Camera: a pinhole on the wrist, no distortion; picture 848 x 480 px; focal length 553.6 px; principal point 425.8 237.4 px. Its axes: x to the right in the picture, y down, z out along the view. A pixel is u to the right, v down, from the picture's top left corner.
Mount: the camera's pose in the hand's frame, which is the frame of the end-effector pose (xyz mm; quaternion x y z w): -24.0 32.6 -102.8 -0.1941 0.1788 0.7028 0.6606
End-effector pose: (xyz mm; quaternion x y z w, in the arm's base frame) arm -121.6 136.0 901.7 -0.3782 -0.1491 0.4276 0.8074
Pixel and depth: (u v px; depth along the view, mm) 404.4 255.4 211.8
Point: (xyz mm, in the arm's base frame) -268.0 191.9 862.9
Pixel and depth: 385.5 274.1 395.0
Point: -420.3 279.0 922.7
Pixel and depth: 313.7 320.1 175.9
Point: -243.3 155.4 884.6
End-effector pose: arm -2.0 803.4 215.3 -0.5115 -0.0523 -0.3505 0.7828
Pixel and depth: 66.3 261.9 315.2
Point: 53.9 1054.6 314.5
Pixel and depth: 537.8 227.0 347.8
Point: 179.8 1017.2 69.8
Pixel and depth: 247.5 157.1 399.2
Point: 179.6 1077.0 272.9
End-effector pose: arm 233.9 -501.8 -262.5 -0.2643 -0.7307 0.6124 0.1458
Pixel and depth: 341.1 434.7 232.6
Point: 288.7 -647.3 -385.5
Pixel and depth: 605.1 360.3 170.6
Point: 317.6 -536.6 -417.6
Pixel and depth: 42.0 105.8 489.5
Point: -105.8 -852.6 -371.7
